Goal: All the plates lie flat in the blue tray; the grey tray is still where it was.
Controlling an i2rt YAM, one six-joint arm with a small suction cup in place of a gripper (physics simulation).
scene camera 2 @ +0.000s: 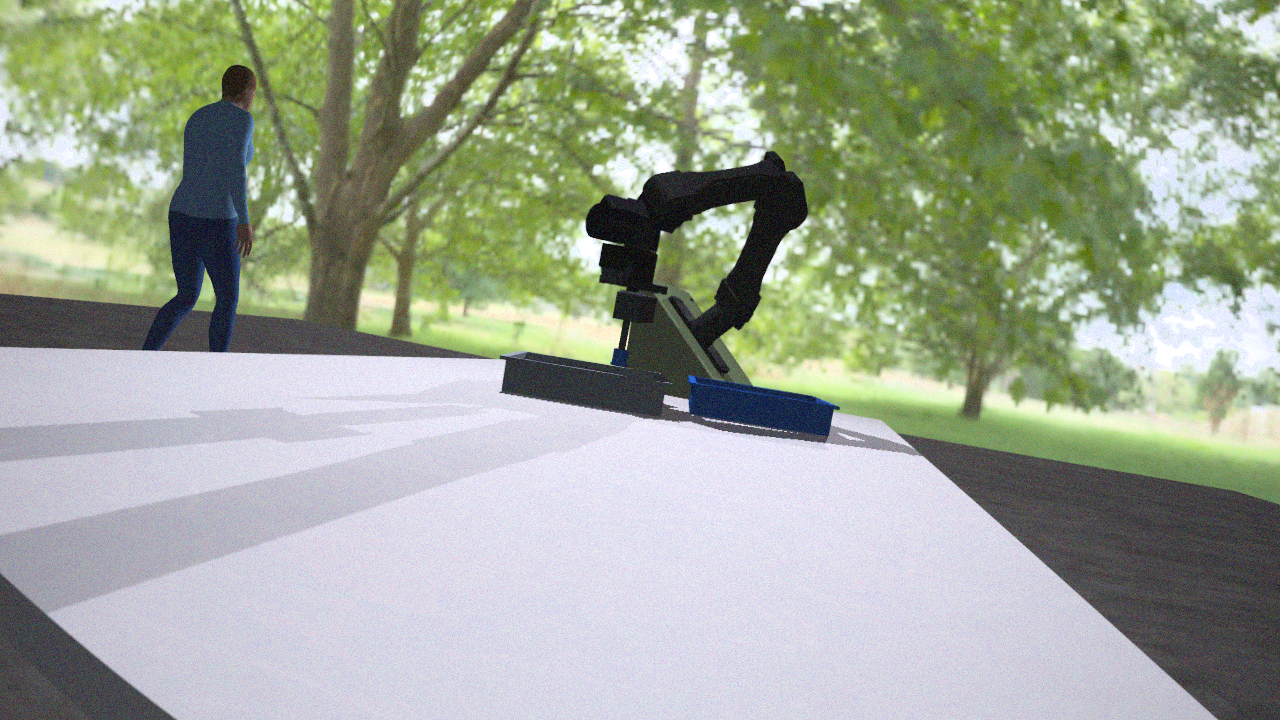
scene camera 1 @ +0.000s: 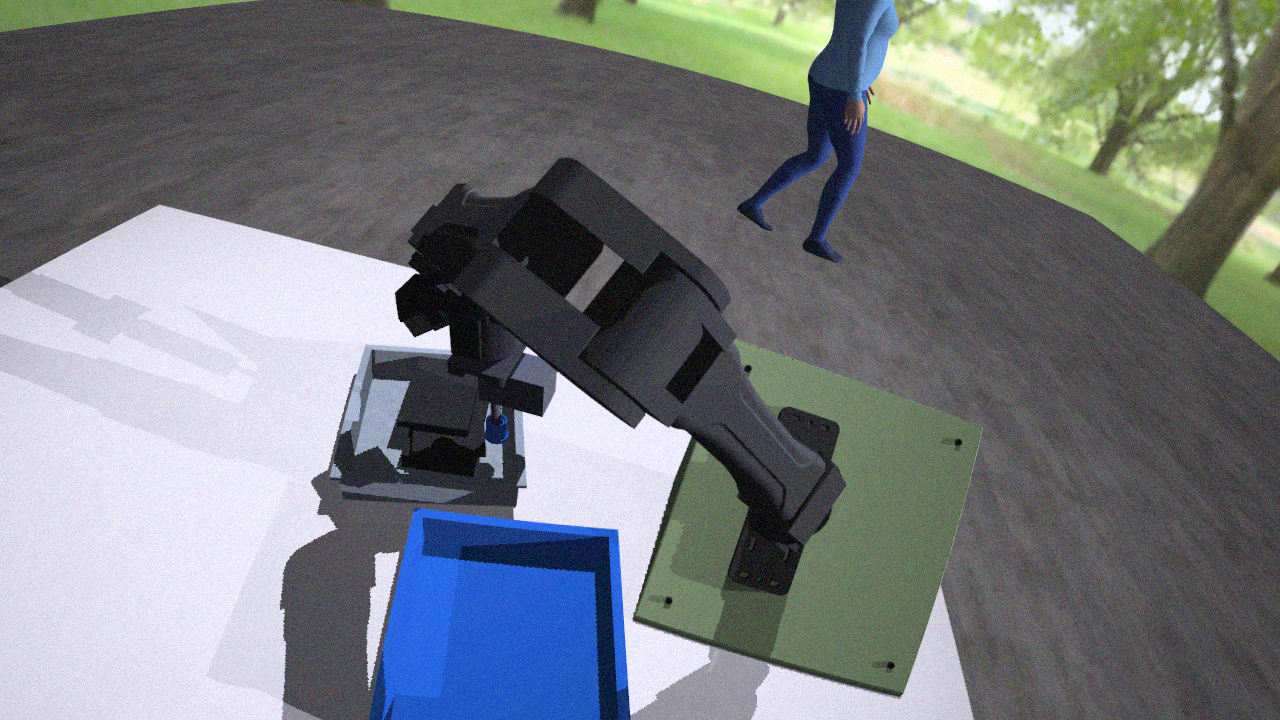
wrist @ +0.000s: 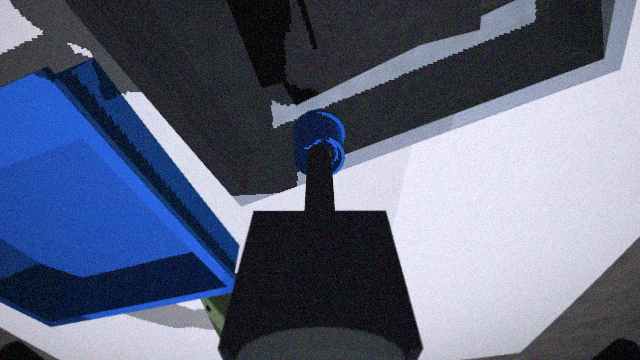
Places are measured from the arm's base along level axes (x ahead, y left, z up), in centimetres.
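Pixels of known places: end effector, tool point: (scene camera 2: 618, 365) (scene camera 1: 496, 435) (wrist: 319, 133); arm's base, origin of the base link: (scene camera 2: 697, 335) (scene camera 1: 784, 500).
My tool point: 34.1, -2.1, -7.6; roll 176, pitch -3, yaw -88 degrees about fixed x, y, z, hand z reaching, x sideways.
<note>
For each thing: its top centre in the pictures, then the offset to it from my tool point, as dx, dy, dz. Level surfaces: height alone.
- grey tray, middle of its top: (scene camera 1: 435, 407) (scene camera 2: 588, 365) +9.1, -1.0, -0.4
- blue tray, middle of its top: (scene camera 1: 509, 621) (wrist: 46, 249) (scene camera 2: 758, 389) -11.1, +22.1, -0.4
- white table, its level: dz -5.4
The grey tray (scene camera 1: 429, 494) (scene camera 2: 581, 385) (wrist: 480, 112) stands beside the blue tray (scene camera 1: 519, 617) (scene camera 2: 760, 407) (wrist: 100, 200). Dark plates (scene camera 1: 438, 407) (wrist: 360, 45) lie stacked unevenly in the grey tray, partly in the arm's shadow; their exact number cannot be told. No plate shows on the visible floor of the blue tray. My gripper (scene camera 1: 496, 428) (scene camera 2: 619, 357) (wrist: 320, 142), a blue suction cup, holds nothing and is open. It hangs over the grey tray's side in scene camera 1, to the right of the plates, apart from them. The plates are hidden behind the tray wall in scene camera 2.
The arm's green base board (scene camera 1: 859, 555) (scene camera 2: 666, 344) stands to the right of both trays in scene camera 1. The trays stand close together on a white table (scene camera 1: 116, 429) (scene camera 2: 626, 555). A person (scene camera 1: 841, 125) (scene camera 2: 210, 205) is beyond the table.
</note>
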